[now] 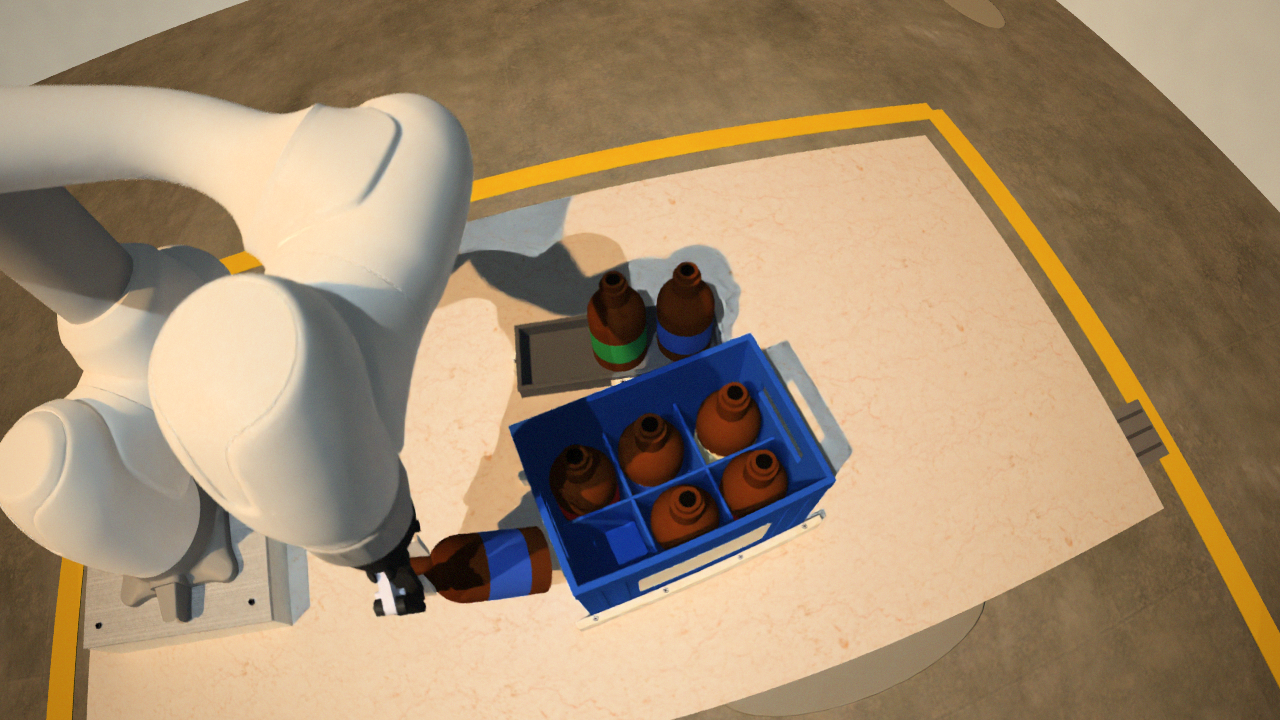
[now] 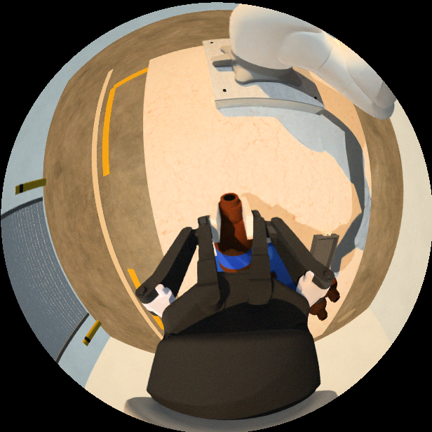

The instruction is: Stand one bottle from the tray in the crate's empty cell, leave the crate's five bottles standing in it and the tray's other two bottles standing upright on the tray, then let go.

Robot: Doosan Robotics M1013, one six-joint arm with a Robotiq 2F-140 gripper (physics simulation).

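Frame: origin at the arm's base, x up, y left, z back, level; millimetres.
Where they show: gripper, fingertip midpoint: (image 1: 419,574); arm's base, link origin: (image 1: 177,529).
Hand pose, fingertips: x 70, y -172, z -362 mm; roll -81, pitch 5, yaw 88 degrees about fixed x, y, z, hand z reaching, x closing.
Things, the pixels of their centre, and the offset from my fingertips. "pt": a spot on its surface instead.
- brown bottle with a blue band, body centre: (image 1: 470,567) dz -52, dx -17, dy -4 mm
- blue crate, surface spot: (image 1: 563,429) pt dz -193, dx +2, dy +105 mm
- green-banded bottle, body centre: (image 1: 616,316) dz -301, dx -52, dy +255 mm
- blue-banded bottle, body centre: (image 1: 685,307) dz -387, dx -52, dy +237 mm
- tray, surface spot: (image 1: 559,353) pt dz -221, dx -129, dy +278 mm
- pale rail, body centre: (image 1: 702,576) dz -287, dx -119, dy -75 mm
My gripper (image 1: 418,574) (image 2: 230,207) is shut on the neck of a brown bottle with a blue band (image 1: 474,565) (image 2: 234,240). The bottle is strongly tilted, neck toward the robot base and bottom toward the crate's left side; whether it touches the crate or table I cannot tell. The blue crate (image 1: 563,429) (image 2: 281,265) holds five upright brown bottles, among them the back-left one (image 1: 583,483) and the front-middle one (image 1: 684,519). Its front-left cell (image 1: 617,537) is empty. A green-banded bottle (image 1: 617,313) and a blue-banded bottle (image 1: 685,308) stand upright on the tray (image 1: 559,353) (image 2: 326,250).
The tray stands behind the crate, close to its back wall. A pale rail (image 1: 702,573) runs along the crate's front. The robot's base plate (image 1: 179,617) (image 2: 270,102) is left of the held bottle. The arm's white links (image 1: 304,358) reach over the table's left part.
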